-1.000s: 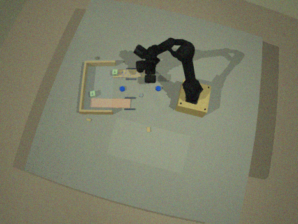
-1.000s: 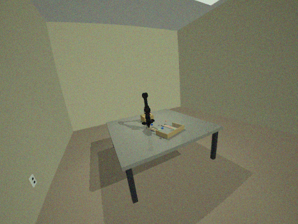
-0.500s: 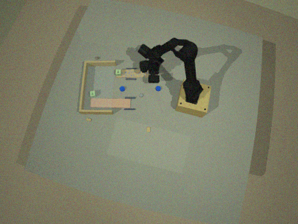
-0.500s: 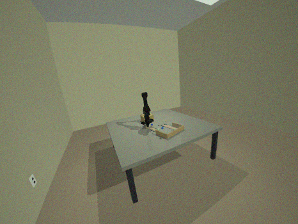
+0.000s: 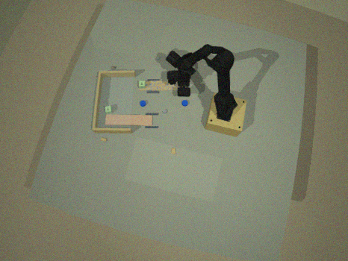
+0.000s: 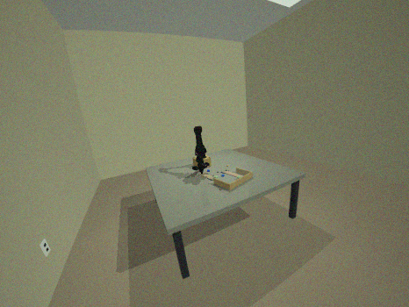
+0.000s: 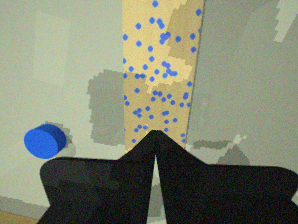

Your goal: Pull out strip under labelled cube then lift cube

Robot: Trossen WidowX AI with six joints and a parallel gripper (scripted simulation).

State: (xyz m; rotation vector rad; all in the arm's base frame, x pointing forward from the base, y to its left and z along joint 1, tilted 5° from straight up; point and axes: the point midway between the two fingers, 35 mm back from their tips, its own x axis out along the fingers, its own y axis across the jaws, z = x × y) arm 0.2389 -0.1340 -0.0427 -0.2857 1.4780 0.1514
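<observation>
The grey peg is 50 mm ahead of my gripper tip and 160 mm to the left of it.
</observation>
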